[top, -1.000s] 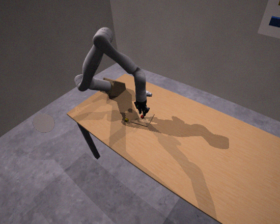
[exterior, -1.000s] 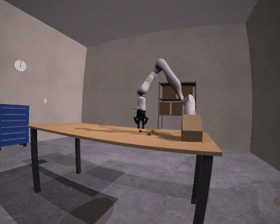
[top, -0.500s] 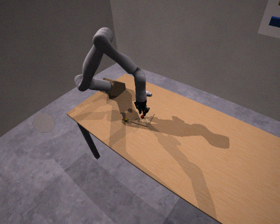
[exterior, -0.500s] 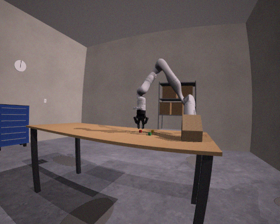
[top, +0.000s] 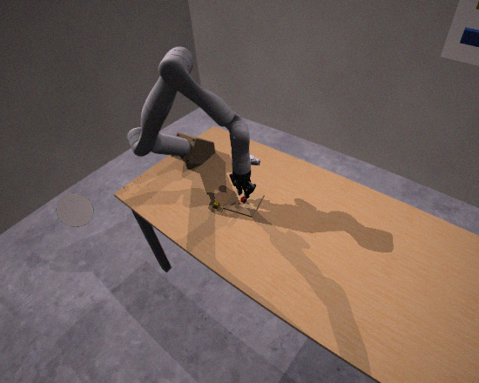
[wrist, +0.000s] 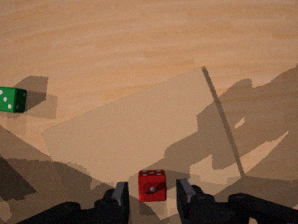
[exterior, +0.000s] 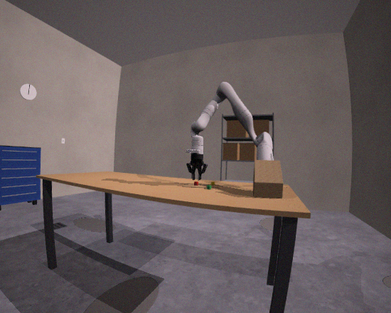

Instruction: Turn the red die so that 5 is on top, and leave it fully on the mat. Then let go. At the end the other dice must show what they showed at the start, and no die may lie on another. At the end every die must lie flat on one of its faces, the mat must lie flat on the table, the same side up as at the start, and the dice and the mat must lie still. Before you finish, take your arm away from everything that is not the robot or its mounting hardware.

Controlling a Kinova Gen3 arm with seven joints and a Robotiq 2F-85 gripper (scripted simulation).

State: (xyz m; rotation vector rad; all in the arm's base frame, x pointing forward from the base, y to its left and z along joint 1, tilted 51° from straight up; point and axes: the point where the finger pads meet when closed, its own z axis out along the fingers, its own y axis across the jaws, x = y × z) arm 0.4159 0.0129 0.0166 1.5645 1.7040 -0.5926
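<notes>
Right now my hand is 40 mm above the red die. From my hand the other things lie so: tan mat: 50 mm below; then yellow die: 100 mm to the right, 70 mm behind, 40 mm below; then green die: 110 mm behind, 70 mm to the left, 40 mm below.
</notes>
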